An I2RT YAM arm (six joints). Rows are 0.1 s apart.
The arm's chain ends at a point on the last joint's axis. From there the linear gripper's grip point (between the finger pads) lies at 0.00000 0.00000 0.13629 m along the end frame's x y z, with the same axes.
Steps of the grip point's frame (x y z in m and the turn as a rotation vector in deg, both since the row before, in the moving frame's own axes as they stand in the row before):
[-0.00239, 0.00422, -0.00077, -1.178, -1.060, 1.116]
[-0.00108, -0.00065, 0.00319, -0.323, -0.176, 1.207]
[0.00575, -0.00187, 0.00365, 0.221, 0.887, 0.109]
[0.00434, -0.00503, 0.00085, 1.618, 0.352, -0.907]
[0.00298, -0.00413, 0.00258, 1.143, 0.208, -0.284]
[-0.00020, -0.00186, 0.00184, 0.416, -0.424, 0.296]
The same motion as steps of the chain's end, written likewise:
[0.00016, 0.00144, -0.00072, -1.178, -1.060, 1.116]
[-0.00065, -0.00141, 0.00319, -0.323, -0.176, 1.207]
[0.00364, -0.00135, 0.00367, 0.221, 0.887, 0.109]
[0.00353, -0.00118, 0.00091, 1.618, 0.352, -0.907]
[0.00249, -0.00141, 0.00261, 1.143, 0.208, -0.284]
[0.00081, -0.00087, 0.00185, 0.416, -0.424, 0.296]

